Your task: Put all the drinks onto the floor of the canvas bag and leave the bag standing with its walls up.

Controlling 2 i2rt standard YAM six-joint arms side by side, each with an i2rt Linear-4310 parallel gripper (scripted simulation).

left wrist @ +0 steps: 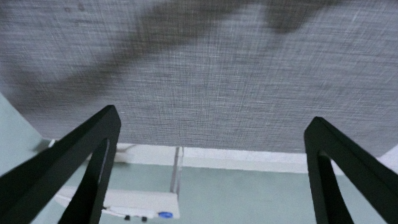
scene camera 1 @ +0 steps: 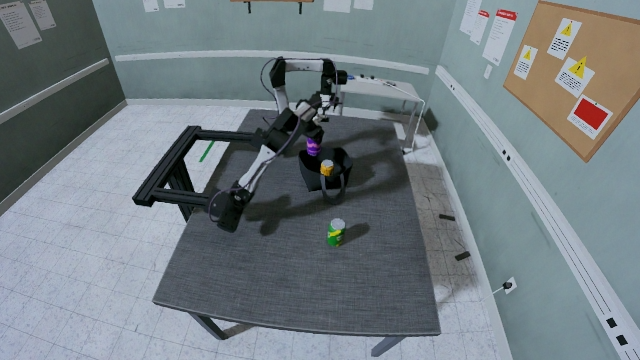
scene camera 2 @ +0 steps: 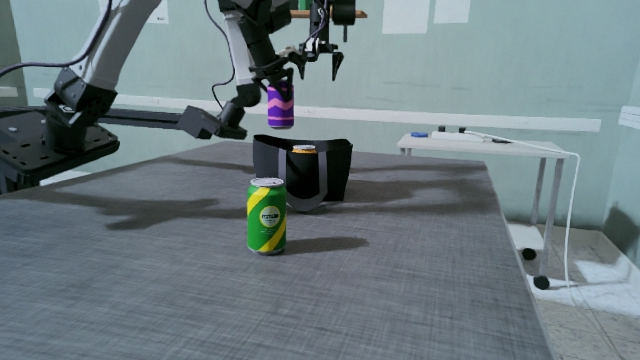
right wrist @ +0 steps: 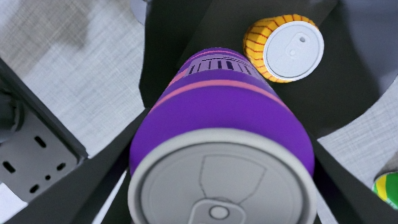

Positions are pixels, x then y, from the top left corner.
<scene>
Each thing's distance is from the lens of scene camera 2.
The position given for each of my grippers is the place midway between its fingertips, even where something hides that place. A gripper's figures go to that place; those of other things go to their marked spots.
my right gripper (scene camera 2: 282,100): 114 cm
black canvas bag (scene camera 2: 309,178): 103 cm
purple can (scene camera 2: 280,113): 111 cm
</scene>
